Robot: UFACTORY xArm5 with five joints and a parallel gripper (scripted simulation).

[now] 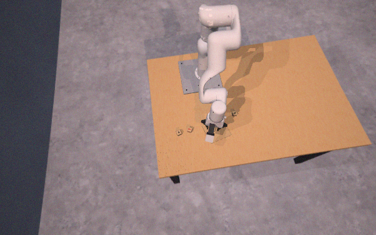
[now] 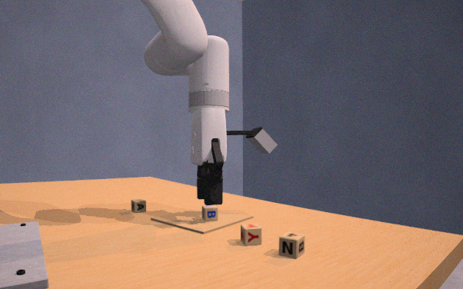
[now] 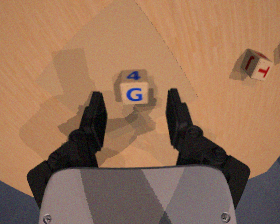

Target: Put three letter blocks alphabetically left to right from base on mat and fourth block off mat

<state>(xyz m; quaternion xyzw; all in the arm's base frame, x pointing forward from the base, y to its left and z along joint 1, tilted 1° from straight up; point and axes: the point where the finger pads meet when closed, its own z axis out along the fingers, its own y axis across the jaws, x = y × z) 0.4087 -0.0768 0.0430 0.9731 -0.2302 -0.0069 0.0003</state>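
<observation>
My gripper is now 4 cm above the blue-lettered block. From my hand the other things lie so: black-lettered block 20 cm to the right, 4 cm below, 4 cm behind; then thin tan mat 5 cm below, 2 cm to the left; then red-lettered block 14 cm to the right, 4 cm below, 4 cm behind.
</observation>
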